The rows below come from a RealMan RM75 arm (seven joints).
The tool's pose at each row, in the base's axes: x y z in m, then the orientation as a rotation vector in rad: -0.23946 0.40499 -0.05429 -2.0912 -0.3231 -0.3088; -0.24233 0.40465 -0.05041 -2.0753 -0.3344 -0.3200; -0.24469 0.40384 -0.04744 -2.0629 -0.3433 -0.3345; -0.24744 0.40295 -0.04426 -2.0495 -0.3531 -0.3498; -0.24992 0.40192 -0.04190 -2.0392 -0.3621 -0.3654; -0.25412 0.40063 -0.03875 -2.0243 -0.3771 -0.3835
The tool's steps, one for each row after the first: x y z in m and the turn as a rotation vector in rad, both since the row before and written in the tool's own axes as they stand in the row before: -0.00138 -0.00390 -0.00251 0.0134 0.0062 -0.0131; -0.00121 -0.00281 -0.00238 0.0092 0.0088 -0.0127; -0.00145 -0.00313 -0.00257 0.0099 0.0091 -0.0138; -0.00146 -0.00235 -0.00226 0.0067 0.0090 -0.0133; -0.00269 -0.00358 -0.00303 0.0106 0.0092 -0.0188
